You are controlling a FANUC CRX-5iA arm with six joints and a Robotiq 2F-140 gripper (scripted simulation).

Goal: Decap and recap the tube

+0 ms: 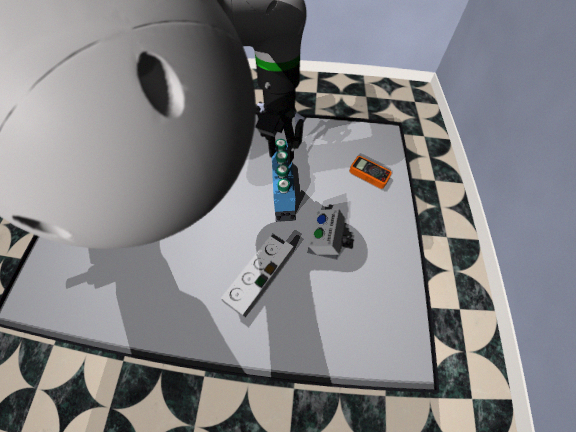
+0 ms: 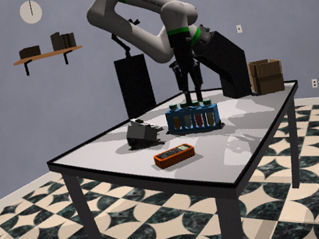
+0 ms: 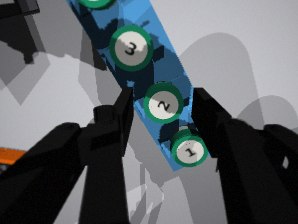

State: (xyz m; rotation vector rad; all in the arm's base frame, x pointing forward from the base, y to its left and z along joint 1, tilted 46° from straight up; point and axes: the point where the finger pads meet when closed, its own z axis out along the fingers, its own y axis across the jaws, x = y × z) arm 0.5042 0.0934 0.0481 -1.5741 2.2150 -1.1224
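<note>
Right now my hand is 3 cm above the cap. Round my hand: green ready key 9 cm ahead, 24 cm to the right, 8 cm below; blue cycle key 10 cm ahead, 19 cm to the right, 8 cm below; key housing 11 cm ahead, 22 cm to the right, 9 cm below.
</note>
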